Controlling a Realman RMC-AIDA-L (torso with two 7-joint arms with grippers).
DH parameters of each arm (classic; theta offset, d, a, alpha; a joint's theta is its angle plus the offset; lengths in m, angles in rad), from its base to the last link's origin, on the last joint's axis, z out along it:
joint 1: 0 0.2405 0 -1.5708
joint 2: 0 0 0 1.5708
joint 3: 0 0.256 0 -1.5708
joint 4: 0 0 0 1.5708
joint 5: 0 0.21 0 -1.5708
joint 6: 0 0 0 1.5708
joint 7: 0 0.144 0 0
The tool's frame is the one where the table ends.
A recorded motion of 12 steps. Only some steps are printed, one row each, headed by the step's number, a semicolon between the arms.
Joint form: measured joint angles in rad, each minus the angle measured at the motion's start. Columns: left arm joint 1, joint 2, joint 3, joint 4, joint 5, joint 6, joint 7; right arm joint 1, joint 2, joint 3, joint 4, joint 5, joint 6, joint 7.
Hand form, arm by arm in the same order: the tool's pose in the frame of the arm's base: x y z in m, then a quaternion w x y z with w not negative. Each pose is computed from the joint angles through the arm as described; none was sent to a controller.
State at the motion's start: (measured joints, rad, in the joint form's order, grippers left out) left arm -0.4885 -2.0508 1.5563 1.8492 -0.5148 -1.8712 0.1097; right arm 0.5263 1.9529 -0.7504 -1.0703 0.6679 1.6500 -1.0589
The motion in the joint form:
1: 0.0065 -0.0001 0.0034 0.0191 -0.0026 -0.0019 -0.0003; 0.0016 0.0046 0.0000 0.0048 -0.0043 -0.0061 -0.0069
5: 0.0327 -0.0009 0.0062 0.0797 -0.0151 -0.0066 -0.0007; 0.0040 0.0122 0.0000 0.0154 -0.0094 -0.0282 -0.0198
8: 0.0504 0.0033 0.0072 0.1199 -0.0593 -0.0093 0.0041; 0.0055 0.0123 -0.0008 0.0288 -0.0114 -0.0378 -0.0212
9: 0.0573 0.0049 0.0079 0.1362 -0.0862 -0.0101 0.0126; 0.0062 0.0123 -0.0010 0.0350 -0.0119 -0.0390 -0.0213
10: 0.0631 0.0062 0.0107 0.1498 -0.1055 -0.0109 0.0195; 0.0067 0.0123 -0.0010 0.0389 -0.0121 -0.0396 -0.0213
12: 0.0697 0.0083 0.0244 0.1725 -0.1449 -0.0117 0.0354; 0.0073 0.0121 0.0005 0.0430 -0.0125 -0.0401 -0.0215
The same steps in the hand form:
1: -0.1349 0.2913 0.0337 0.22072 -0.86955 -0.39601 0.19581; 0.2964 0.3423 0.0955 0.17730 -0.89405 0.40999 -0.03372
5: -0.1304 0.2844 0.0377 0.22467 -0.87549 -0.38697 0.18247; 0.2976 0.3441 0.0915 0.18108 -0.89500 0.40626 -0.03373
8: -0.1251 0.2776 0.0390 0.21370 -0.88563 -0.37627 0.16855; 0.2992 0.3444 0.0894 0.18054 -0.89400 0.40866 -0.03404
9: -0.1220 0.2741 0.0389 0.20487 -0.89245 -0.36791 0.16185; 0.2998 0.3442 0.0883 0.17875 -0.89366 0.41019 -0.03399
10: -0.1196 0.2710 0.0386 0.19824 -0.89776 -0.36045 0.15751; 0.3001 0.3440 0.0877 0.17758 -0.89345 0.41119 -0.03386
12: -0.1137 0.2647 0.0362 0.18160 -0.90990 -0.34098 0.15113; 0.3006 0.3439 0.0872 0.17675 -0.89305 0.41245 -0.03337

